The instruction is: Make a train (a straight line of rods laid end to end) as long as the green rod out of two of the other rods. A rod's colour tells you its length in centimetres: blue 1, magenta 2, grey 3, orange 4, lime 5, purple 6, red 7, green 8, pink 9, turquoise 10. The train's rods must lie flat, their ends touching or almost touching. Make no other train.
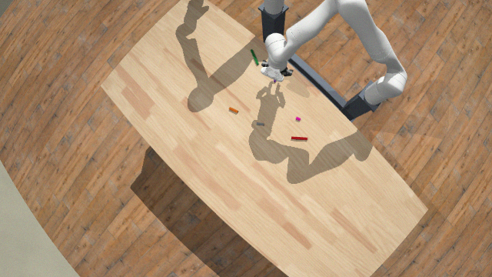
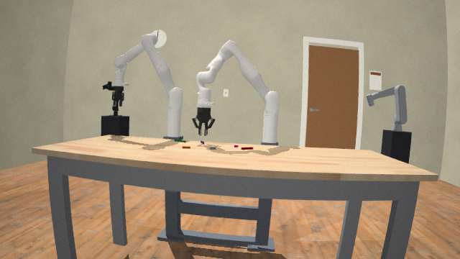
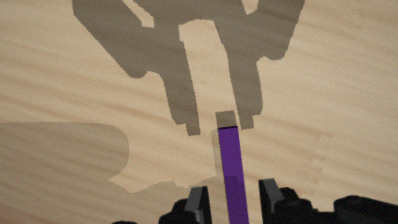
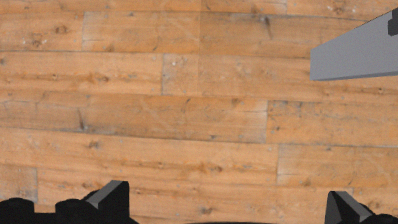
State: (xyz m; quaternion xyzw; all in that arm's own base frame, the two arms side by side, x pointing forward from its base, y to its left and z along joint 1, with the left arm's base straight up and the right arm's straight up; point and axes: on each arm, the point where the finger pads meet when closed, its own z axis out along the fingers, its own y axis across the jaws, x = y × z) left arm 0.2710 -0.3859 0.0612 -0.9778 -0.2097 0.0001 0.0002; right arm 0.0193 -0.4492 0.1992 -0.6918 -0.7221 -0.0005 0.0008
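My left hand is 60 mm above the purple rod. The rest, counted from my left hand: magenta rod (200 mm to the left, 80 mm ahead, 60 mm below); green rod (140 mm to the right, 60 mm below); grey rod (210 mm ahead, 100 mm to the left, 60 mm below).
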